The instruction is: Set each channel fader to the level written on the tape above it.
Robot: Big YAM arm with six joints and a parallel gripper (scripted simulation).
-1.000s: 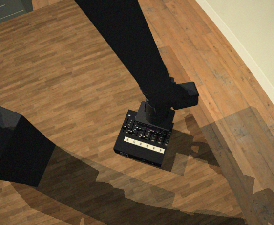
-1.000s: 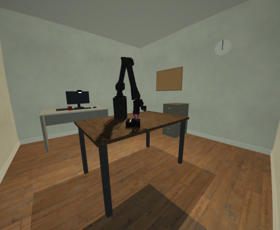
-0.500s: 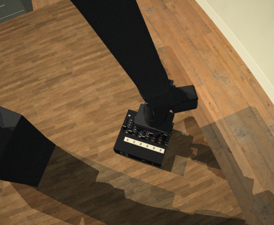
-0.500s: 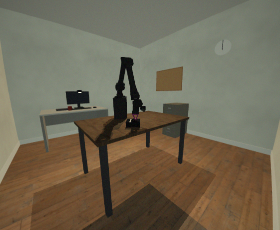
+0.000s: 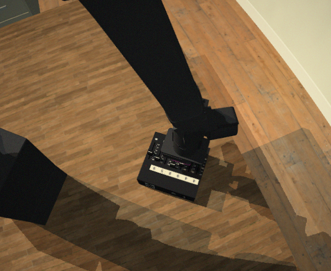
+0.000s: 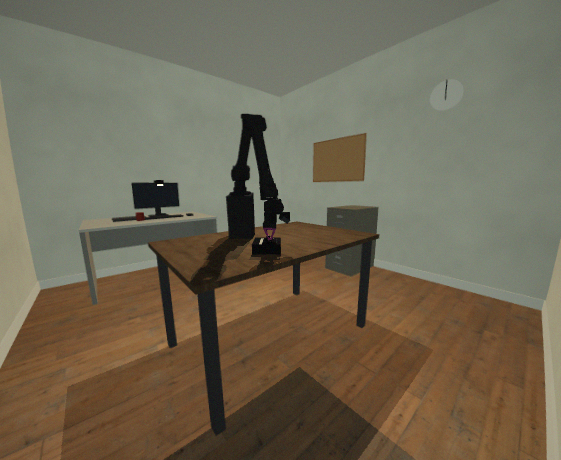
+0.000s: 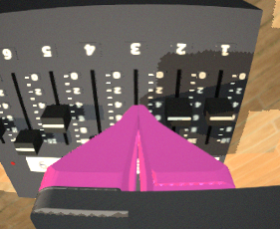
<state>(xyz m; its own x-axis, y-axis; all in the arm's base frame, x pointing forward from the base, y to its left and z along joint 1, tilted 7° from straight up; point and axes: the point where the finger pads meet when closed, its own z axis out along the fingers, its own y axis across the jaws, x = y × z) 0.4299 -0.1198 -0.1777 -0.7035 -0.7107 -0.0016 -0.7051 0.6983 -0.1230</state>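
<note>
Right now my hand is 20 mm short of the channel 2 fader cap and 10 mm to the left of it. From my hand the other things lie so: channel 1 fader cap 30 mm ahead, 30 mm to the right; then channel 3 fader cap 10 mm behind, 10 mm to the right; then channel 4 fader 30 mm behind.
</note>
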